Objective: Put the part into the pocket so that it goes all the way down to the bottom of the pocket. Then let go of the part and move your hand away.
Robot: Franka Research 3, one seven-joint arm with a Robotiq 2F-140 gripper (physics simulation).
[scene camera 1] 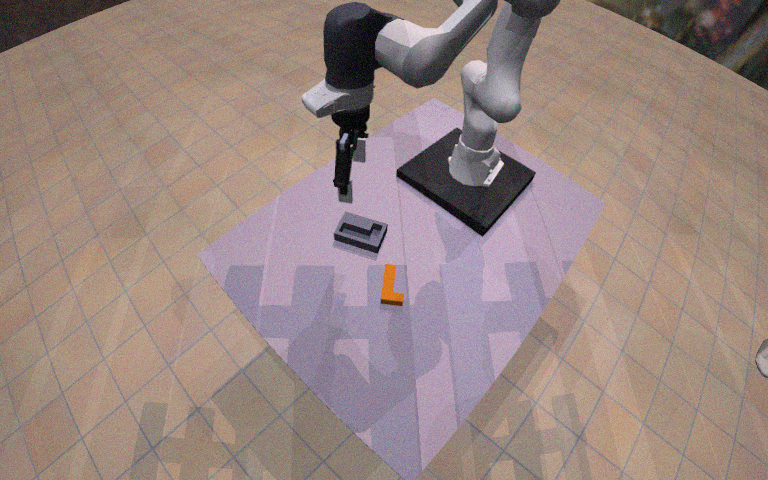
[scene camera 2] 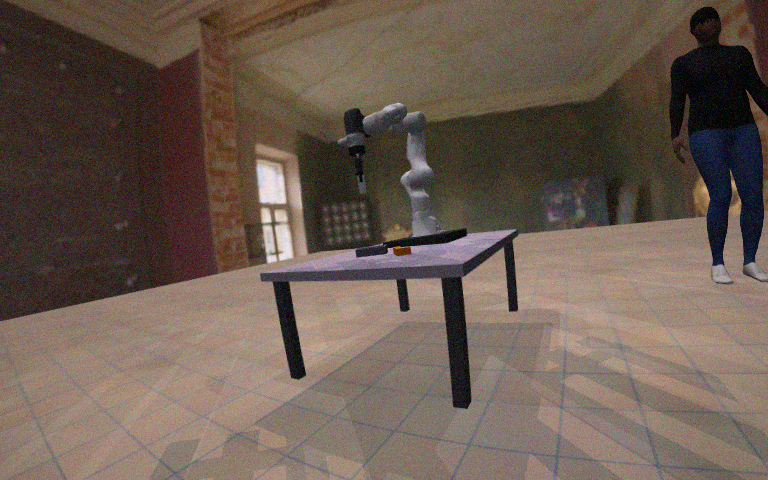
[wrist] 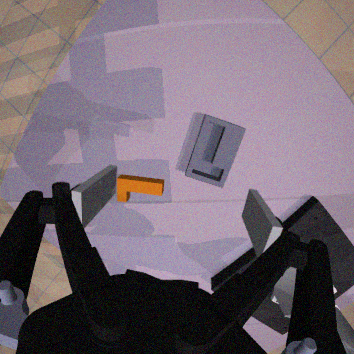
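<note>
The orange L-shaped part (scene camera 1: 389,283) (scene camera 2: 401,250) (wrist: 142,186) lies flat on the table, apart from the grey block. The grey block (scene camera 1: 351,218) (scene camera 2: 370,250) (wrist: 231,145) with the L-shaped pocket lies flat on the table, and its pocket is empty. My gripper (scene camera 1: 352,172) (scene camera 2: 361,185) (wrist: 179,191) is open with nothing between its fingers. It hangs well above the table, pointing down. In the wrist view the part shows close beside the left finger pad, and the block shows farther up, between the two pads' directions.
The lilac table (scene camera 1: 271,237) (scene camera 2: 368,275) (wrist: 250,60) bears the black base plate (scene camera 1: 441,195) (wrist: 320,225) of the arm, which stands behind the part and block in the second scene view. A person (scene camera 2: 716,84) stands on the floor at the right, away from the table.
</note>
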